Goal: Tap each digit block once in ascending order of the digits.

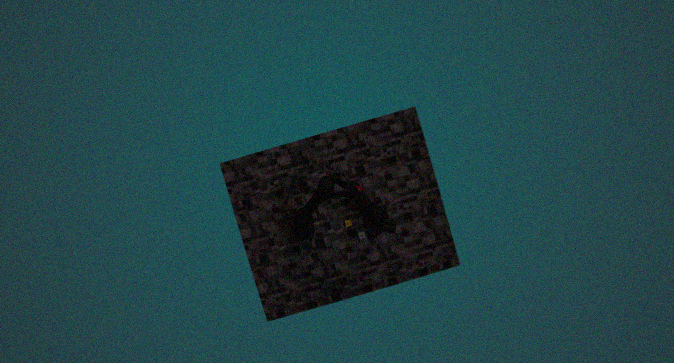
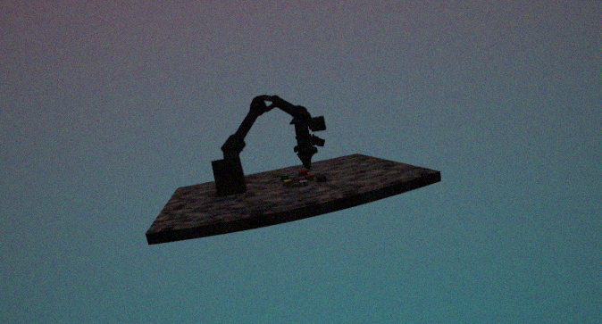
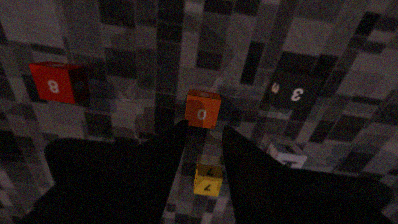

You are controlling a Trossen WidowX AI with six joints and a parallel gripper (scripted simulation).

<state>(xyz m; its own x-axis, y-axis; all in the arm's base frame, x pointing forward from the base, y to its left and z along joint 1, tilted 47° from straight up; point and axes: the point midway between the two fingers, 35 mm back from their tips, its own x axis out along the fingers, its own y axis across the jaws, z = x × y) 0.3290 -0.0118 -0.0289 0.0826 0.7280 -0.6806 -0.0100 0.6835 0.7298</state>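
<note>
My gripper tip is now 4 cm above the orange block. From my gripper tip the other things lie so: yellow block: 10 cm behind, 2 cm to the right, 4 cm below; then black block: 3 cm ahead, 8 cm to the right, 4 cm below; then white block: 5 cm behind, 10 cm to the right, 4 cm below.
</note>
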